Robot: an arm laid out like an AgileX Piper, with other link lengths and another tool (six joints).
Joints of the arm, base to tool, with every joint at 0 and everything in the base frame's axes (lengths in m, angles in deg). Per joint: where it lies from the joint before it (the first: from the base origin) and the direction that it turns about. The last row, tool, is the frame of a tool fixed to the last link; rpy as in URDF.
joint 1: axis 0 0 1 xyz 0 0 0.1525
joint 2: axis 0 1 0 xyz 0 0 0
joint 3: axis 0 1 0 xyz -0.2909 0 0.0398
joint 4: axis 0.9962 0 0.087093 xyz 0.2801 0 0.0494
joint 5: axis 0 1 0 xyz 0 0 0
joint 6: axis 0.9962 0 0.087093 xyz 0.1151 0 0.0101
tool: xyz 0.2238 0.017 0.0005 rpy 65.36 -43 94.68
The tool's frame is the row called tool.
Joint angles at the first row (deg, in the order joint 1, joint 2, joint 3, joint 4, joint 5, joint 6):
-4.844 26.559 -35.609 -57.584 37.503 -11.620
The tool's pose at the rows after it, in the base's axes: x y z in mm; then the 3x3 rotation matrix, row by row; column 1 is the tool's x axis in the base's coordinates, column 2 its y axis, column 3 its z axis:
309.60 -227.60 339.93; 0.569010 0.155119 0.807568; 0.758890 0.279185 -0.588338; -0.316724 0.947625 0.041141
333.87 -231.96 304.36; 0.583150 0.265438 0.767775; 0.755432 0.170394 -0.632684; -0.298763 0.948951 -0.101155
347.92 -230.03 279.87; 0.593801 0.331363 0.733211; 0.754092 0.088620 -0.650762; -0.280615 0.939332 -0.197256
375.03 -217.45 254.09; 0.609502 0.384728 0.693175; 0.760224 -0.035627 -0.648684; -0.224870 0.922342 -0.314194
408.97 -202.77 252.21; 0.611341 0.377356 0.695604; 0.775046 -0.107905 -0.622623; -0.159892 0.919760 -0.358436
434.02 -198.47 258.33; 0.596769 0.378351 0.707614; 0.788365 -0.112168 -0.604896; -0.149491 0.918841 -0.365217
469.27 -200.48 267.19; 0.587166 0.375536 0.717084; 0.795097 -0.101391 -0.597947; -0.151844 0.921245 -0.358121
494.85 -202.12 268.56; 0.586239 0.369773 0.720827; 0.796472 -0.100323 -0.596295; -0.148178 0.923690 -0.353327
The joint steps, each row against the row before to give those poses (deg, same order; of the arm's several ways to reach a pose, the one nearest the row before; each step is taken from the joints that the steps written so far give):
-0.003 13.378 -10.256 1.567 7.102 6.563
0.003 11.038 -5.979 3.385 4.121 1.949
-0.001 6.935 -4.477 3.428 2.964 0.481
0.002 9.475 -7.977 6.261 3.422 0.167
-0.002 6.577 -7.595 4.812 0.852 -0.547
0.000 4.384 -5.559 1.807 0.304 -1.845
-0.021 6.475 -7.818 0.557 0.384 -1.511
-0.002 4.738 -5.207 0.143 -0.002 -0.198

